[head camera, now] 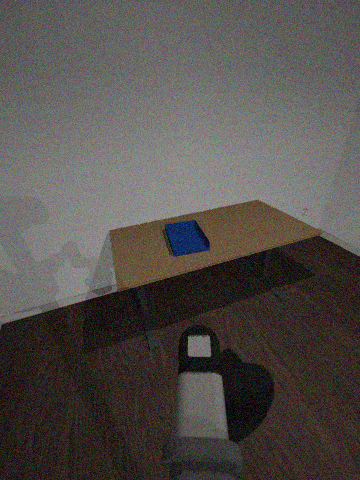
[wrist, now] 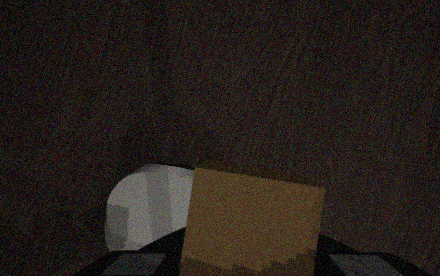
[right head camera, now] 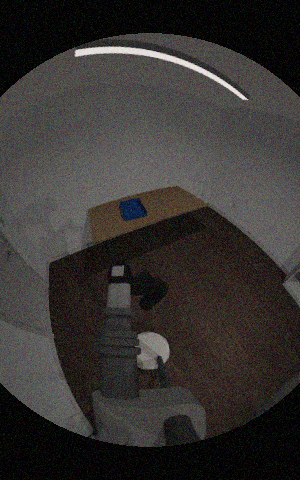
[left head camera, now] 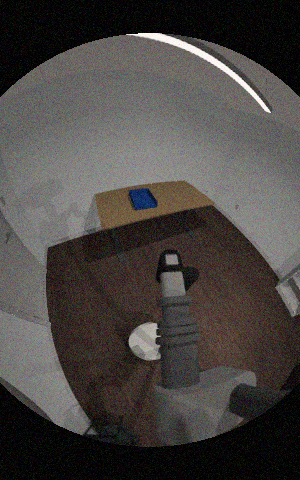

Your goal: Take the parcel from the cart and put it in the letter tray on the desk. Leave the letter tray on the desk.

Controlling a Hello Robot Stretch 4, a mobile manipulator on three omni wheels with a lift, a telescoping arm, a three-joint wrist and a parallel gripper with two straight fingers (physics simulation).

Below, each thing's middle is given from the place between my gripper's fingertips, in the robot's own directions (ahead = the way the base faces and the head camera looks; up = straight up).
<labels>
The brown parcel (wrist: 236,212) is 20 mm ahead of my hand, 10 mm to the left of it and 30 mm above it. Round my hand: blue letter tray (head camera: 187,237) (1170 mm ahead, 170 mm to the left, 190 mm below).
</labels>
